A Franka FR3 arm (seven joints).
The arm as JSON. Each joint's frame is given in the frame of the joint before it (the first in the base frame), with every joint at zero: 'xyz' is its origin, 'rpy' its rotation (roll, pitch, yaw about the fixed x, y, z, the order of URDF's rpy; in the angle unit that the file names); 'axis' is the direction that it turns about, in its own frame. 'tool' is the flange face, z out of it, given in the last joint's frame.
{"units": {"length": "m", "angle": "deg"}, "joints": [
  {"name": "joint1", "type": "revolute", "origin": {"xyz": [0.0, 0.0, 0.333], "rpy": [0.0, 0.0, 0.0]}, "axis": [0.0, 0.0, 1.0]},
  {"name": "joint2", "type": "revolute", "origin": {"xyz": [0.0, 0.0, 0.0], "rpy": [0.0, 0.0, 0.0]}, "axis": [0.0, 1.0, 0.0]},
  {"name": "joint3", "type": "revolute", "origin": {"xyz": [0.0, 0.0, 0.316], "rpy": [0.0, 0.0, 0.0]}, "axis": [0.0, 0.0, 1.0]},
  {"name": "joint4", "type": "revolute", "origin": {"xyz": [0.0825, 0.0, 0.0], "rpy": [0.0, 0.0, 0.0]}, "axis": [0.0, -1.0, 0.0]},
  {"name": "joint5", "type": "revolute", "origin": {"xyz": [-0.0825, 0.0, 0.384], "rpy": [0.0, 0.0, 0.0]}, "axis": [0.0, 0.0, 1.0]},
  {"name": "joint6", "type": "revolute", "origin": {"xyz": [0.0, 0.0, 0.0], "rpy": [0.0, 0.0, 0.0]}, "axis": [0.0, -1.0, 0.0]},
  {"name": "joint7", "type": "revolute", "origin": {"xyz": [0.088, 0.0, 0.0], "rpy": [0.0, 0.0, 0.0]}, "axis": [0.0, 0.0, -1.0]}
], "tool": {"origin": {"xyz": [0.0, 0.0, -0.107], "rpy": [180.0, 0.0, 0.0]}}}
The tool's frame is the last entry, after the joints.
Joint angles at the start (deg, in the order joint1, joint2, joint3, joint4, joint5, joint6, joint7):
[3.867, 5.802, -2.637, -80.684, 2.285, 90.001, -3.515]
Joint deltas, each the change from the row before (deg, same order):
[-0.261, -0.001, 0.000, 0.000, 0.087, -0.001, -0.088]
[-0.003, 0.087, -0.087, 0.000, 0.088, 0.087, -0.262]
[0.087, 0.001, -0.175, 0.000, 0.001, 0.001, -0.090]
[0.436, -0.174, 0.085, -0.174, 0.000, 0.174, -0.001]
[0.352, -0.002, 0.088, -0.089, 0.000, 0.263, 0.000]
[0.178, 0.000, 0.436, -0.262, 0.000, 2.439, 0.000]
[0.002, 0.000, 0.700, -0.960, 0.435, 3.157, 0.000]
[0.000, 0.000, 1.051, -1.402, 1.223, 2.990, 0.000]
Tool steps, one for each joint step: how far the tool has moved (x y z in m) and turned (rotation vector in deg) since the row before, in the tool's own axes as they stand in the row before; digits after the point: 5 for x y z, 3 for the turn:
[-0.00014, 0.00250, -0.00010, 0.070, 0.014, 0.172]
[0.00054, 0.00075, 0.00075, 0.069, 0.008, -0.170]
[-0.00004, 0.00079, -0.00003, -0.023, 0.003, -0.004]
[-0.00029, -0.00527, -0.00047, 0.039, 0.157, -0.518]
[0.00068, -0.00439, 0.00048, 0.027, 0.161, -0.434]
[0.00468, -0.00567, -0.00142, -0.053, 2.153, -0.594]
[0.00541, -0.00692, 0.00332, 0.435, 2.201, -0.605]
[0.00437, -0.01149, 0.00753, 1.359, 1.624, -0.767]

